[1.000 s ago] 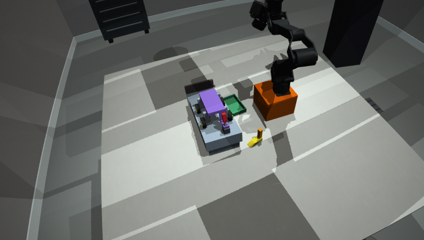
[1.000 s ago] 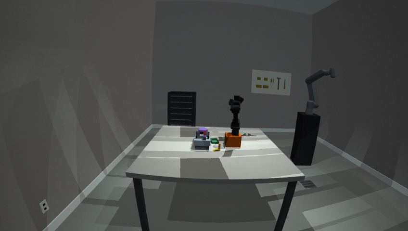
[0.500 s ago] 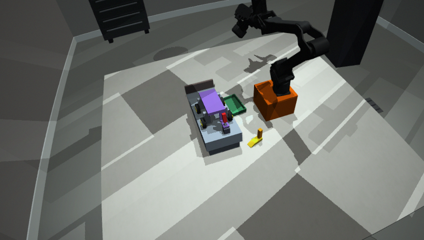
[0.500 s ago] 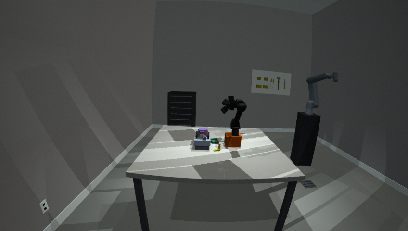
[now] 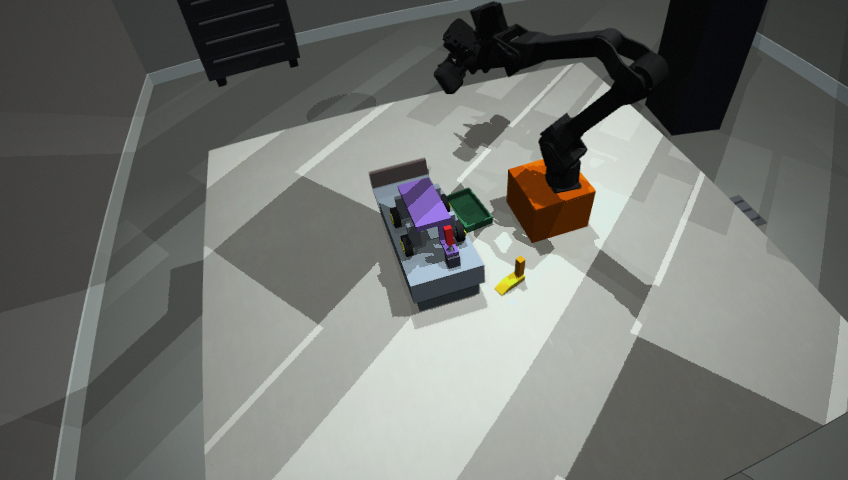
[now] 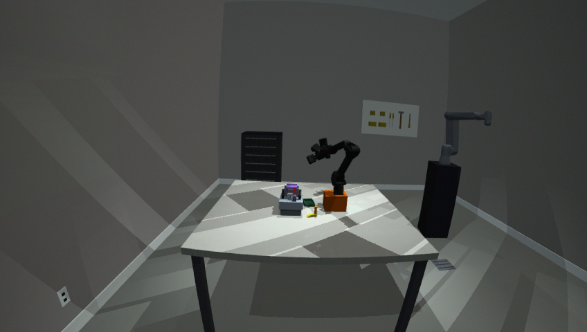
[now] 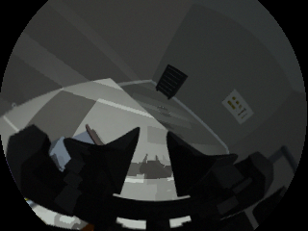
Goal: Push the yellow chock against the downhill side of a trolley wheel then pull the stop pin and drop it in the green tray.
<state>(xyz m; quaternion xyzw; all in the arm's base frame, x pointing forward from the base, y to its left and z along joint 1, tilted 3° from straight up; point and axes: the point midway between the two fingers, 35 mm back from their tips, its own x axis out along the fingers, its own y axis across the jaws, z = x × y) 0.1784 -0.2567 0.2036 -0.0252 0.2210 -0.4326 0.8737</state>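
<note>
Now: the red-headed stop pin 43 cm to the left of my gripper tip, 16 cm below it and 8 cm ahead of it. From my gripper tip the other things lie so: trolley 33 cm to the left, 18 cm below, 11 cm ahead; green tray 30 cm below, 22 cm to the left; dark backstop plate 26 cm below, 15 cm ahead, 7 cm to the left.
</note>
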